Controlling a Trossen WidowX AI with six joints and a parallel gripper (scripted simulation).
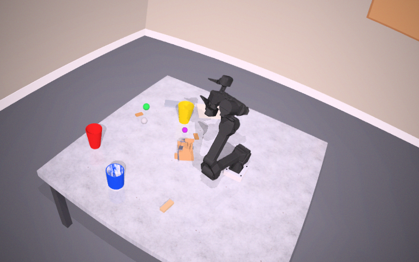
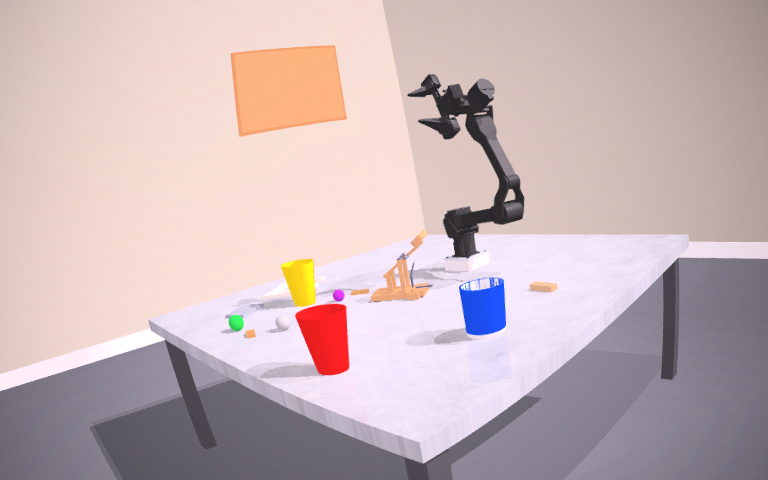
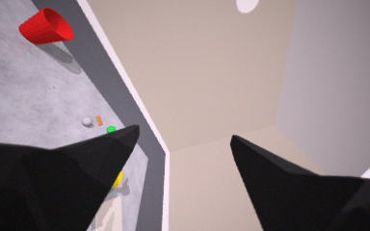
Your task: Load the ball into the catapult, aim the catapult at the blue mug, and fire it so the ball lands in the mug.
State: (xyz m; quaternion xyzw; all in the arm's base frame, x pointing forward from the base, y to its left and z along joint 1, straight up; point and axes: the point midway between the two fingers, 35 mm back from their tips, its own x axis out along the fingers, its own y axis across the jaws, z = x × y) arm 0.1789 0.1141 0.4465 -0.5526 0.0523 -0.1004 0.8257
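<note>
My gripper tip is now 7 cm short of the wooden catapult, 4 cm to the left of it and 41 cm above it. The rest, counted from my gripper tip: blue mug (22 cm ahead, 35 cm to the left, 46 cm below); then purple ball (18 cm ahead, 23 cm to the right, 47 cm below); then yellow cup (24 cm ahead, 31 cm to the right, 45 cm below).
</note>
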